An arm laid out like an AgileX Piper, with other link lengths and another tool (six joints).
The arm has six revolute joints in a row. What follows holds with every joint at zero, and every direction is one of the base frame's.
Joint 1 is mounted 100.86 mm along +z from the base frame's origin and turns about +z.
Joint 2 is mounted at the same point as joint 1 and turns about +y.
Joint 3 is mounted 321.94 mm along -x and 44.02 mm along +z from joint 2 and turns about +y.
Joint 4 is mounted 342.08 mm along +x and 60.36 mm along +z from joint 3 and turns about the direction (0.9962, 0, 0.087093).
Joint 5 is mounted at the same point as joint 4 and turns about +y.
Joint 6 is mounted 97.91 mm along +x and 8.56 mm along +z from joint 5 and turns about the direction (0.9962, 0, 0.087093).
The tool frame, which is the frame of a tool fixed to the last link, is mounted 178.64 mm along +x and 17 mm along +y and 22.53 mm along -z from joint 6; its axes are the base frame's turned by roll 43.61, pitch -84.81 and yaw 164.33 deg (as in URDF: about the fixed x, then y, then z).
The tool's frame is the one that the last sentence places.
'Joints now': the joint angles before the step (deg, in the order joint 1, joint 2, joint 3, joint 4, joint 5, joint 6). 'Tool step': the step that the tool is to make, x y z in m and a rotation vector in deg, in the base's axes. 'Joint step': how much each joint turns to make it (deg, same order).
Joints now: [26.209 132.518 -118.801 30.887 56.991 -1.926]
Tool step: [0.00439 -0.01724 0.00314 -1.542 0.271 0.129]
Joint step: [-1.212 -0.002 -1.245 -1.506 2.442 0.106]
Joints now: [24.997 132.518 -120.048 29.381 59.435 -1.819]
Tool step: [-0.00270 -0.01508 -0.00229 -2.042 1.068 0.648]
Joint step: [-0.742 0.000 -0.558 -1.621 2.665 0.094]
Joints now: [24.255 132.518 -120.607 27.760 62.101 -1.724]
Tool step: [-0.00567 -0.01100 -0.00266 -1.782 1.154 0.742]
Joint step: [-0.363 -0.183 -0.009 -1.302 2.193 0.049]
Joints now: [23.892 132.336 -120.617 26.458 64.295 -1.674]
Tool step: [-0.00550 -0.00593 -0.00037 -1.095 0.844 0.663]
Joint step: [-0.103 -0.243 0.043 -0.748 1.572 0.008]
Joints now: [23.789 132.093 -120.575 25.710 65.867 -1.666]
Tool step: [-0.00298 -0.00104 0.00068 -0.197 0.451 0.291]
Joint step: [0.000 -0.120 0.025 -0.028 0.655 -0.007]
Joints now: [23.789 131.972 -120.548 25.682 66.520 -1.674]
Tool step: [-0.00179 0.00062 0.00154 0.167 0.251 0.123]
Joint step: [0.012 -0.120 0.025 0.246 0.292 -0.014]
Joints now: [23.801 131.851 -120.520 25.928 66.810 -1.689]
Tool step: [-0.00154 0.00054 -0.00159 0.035 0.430 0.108]
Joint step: [0.016 0.183 -0.022 0.197 0.247 -0.007]
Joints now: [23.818 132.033 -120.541 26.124 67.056 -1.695]
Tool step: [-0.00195 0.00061 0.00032 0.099 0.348 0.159]
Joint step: [0.025 -0.001 0.003 0.223 0.319 -0.022]
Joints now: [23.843 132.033 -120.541 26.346 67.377 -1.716]
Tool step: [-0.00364 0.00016 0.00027 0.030 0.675 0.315]
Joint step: [0.013 0.000 -0.001 0.276 0.692 -0.031]
